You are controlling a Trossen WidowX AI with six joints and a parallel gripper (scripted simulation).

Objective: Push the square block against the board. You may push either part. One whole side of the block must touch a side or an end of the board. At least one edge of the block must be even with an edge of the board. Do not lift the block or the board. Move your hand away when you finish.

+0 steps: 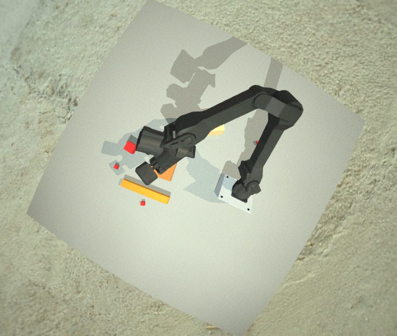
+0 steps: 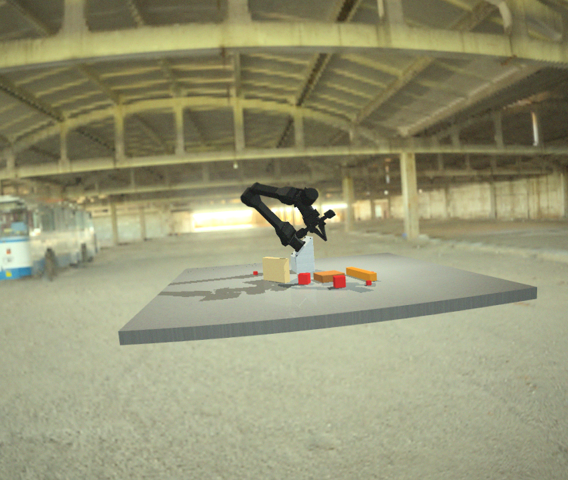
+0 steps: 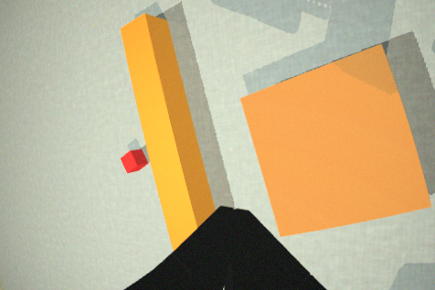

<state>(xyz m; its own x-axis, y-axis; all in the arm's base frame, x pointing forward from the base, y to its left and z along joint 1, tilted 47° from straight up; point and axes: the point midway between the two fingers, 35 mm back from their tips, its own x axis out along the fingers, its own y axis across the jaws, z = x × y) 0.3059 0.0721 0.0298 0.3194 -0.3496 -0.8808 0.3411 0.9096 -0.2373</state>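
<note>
My gripper tip is now 9 cm past the pale yellow block, 21 cm to the left of it and 11 cm above it. From my gripper tip the other things lie so: orange square block: 1 cm ahead, 15 cm below; then long orange board: 3 cm ahead, 14 cm to the left, 15 cm below.
</note>
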